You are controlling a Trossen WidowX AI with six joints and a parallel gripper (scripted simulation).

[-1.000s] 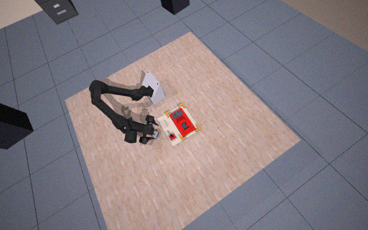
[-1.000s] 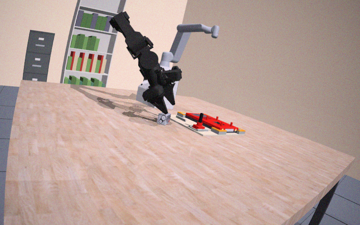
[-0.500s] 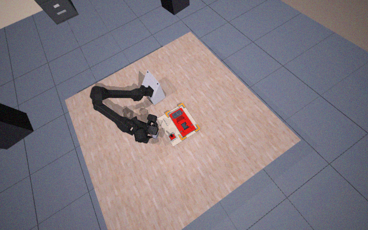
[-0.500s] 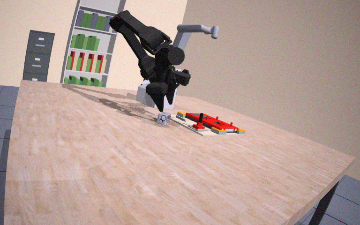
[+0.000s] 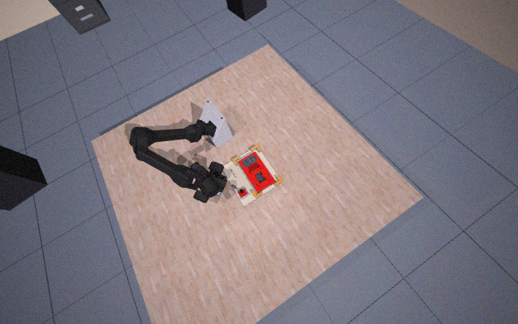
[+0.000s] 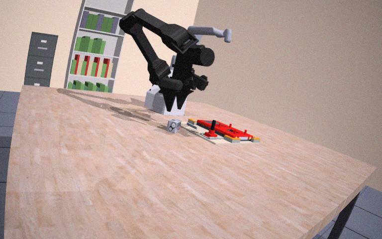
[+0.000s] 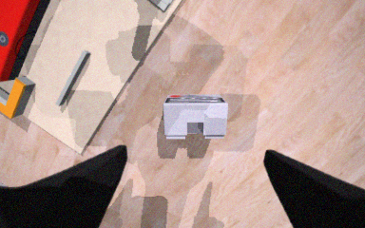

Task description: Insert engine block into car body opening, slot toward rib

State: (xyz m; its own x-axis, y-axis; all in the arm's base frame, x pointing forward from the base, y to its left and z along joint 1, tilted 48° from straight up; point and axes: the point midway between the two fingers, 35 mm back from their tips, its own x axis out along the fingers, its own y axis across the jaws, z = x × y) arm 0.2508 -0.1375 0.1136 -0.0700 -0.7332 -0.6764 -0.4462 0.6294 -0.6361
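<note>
Now: gripper tip 10 mm short of the engine block and 40 mm above it.
</note>
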